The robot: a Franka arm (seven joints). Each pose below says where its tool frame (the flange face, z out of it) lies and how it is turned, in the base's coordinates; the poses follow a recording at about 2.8 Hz.
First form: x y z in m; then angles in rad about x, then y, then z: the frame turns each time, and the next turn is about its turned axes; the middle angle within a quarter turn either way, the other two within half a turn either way.
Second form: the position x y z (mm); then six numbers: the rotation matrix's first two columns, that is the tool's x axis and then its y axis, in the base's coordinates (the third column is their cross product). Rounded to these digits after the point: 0 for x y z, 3 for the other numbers.
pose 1, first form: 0.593 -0.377 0.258 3.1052 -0.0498 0.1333
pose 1, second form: 593 -377 258 0.990 -0.135 -0.044 -0.133 -0.990 0.043
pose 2, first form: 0.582 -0.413 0.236 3.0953 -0.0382 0.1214
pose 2, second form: 582 -413 236 0.992 -0.123 -0.032 -0.121 -0.991 0.051
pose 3, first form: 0.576 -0.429 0.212 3.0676 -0.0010 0.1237
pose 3, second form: 576 -429 212 0.992 -0.123 0.008 -0.123 -0.990 0.073
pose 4, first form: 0.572 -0.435 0.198 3.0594 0.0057 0.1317
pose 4, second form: 572 -435 198 0.991 -0.130 0.016 -0.131 -0.988 0.081
